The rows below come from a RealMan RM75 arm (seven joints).
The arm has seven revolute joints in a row. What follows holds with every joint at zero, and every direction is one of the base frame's.
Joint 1 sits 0.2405 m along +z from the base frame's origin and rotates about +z.
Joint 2 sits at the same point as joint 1 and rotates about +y.
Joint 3 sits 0.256 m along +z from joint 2 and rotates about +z.
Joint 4 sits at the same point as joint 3 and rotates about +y.
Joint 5 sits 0.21 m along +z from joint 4 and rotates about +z.
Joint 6 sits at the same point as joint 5 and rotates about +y.
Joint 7 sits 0.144 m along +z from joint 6 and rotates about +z.
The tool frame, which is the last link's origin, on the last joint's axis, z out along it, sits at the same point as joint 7; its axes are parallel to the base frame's.
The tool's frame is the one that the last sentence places.
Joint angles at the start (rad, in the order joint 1, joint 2, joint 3, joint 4, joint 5, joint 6, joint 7):
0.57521, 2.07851, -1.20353, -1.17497, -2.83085, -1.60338, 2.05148
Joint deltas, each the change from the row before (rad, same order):
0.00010, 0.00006, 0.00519, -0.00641, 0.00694, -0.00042, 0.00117
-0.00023, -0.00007, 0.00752, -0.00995, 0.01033, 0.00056, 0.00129
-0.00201, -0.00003, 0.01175, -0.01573, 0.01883, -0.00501, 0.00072
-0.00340, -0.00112, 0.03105, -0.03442, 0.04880, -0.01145, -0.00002
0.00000, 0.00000, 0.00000, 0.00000, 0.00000, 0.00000, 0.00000
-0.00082, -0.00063, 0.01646, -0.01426, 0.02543, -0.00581, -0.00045
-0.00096, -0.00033, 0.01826, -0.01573, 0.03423, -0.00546, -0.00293
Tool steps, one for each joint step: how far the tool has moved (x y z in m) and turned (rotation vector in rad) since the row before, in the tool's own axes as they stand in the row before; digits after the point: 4 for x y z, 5 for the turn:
-0.0012, -0.0005, -0.0016, 0.00218, -0.01136, 0.00336
-0.0017, -0.0009, -0.0024, 0.00461, -0.01729, 0.00451
-0.0020, -0.0003, -0.0036, 0.00020, -0.02612, 0.00667
-0.0049, -0.0011, -0.0088, -0.00073, -0.06574, 0.01517
0.0000, 0.0000, 0.0000, 0.00000, 0.00000, 0.00000
-0.0026, -0.0004, -0.0041, -0.00228, -0.03312, 0.00741
-0.0038, -0.0001, -0.0046, -0.00435, -0.04260, 0.00473

